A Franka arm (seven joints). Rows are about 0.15 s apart.
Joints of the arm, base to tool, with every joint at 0 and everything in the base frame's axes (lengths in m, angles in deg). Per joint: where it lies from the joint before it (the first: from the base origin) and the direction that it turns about. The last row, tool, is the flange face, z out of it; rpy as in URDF.
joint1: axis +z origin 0 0 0.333
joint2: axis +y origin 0 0 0
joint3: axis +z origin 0 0 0.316
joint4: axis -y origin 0.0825 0 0
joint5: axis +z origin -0.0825 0 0.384
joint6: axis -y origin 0 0 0
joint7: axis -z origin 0.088 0 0
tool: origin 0 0 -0.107 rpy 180 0 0
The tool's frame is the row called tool.
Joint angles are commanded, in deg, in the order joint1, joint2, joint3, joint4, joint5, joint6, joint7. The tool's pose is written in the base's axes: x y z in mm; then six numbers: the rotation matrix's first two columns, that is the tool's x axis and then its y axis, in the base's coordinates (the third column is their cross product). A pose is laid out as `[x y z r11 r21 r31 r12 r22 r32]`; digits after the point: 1 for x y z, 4 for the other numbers.
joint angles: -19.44 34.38 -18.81 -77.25 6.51 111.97 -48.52
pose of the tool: [600.6 -400.0 392.2 0.9806 0.1930 -0.0331 0.1951 -0.9777 0.0776]
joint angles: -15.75 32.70 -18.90 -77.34 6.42 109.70 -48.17
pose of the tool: [618.8 -358.7 408.4 0.9685 0.2465 -0.0363 0.2484 -0.9666 0.0637]
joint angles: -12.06 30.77 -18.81 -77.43 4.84 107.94 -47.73
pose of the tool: [634.1 -317.1 428.1 0.9505 0.3071 -0.0477 0.3099 -0.9479 0.0734]
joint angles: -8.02 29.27 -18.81 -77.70 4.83 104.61 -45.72
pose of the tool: [645.7 -269.0 438.6 0.9392 0.3369 -0.0659 0.3400 -0.9395 0.0427]
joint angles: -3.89 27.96 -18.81 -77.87 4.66 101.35 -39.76
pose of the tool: [654.4 -220.0 447.8 0.9485 0.3043 -0.0877 0.3072 -0.9514 0.0219]
